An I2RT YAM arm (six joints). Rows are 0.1 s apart.
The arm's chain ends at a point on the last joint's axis. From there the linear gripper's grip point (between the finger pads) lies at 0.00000 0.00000 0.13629 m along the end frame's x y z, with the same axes.
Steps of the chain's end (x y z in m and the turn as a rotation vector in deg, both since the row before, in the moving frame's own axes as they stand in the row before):
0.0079 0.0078 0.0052 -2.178 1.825 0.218
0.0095 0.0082 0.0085 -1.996 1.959 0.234
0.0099 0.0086 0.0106 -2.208 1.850 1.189
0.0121 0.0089 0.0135 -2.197 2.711 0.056
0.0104 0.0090 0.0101 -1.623 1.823 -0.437
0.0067 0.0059 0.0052 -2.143 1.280 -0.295
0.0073 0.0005 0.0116 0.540 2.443 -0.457
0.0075 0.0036 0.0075 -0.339 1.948 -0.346
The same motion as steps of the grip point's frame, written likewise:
0.0122 0.0130 0.0050 -2.178 1.825 0.218
0.0141 0.0130 0.0083 -1.996 1.959 0.234
0.0142 0.0139 0.0104 -2.208 1.850 1.189
0.0185 0.0141 0.0132 -2.197 2.711 0.056
0.0147 0.0128 0.0100 -1.623 1.823 -0.437
0.0098 0.0110 0.0051 -2.143 1.280 -0.295
0.0131 -0.0008 0.0115 0.540 2.443 -0.457
0.0121 0.0044 0.0074 -0.339 1.948 -0.346

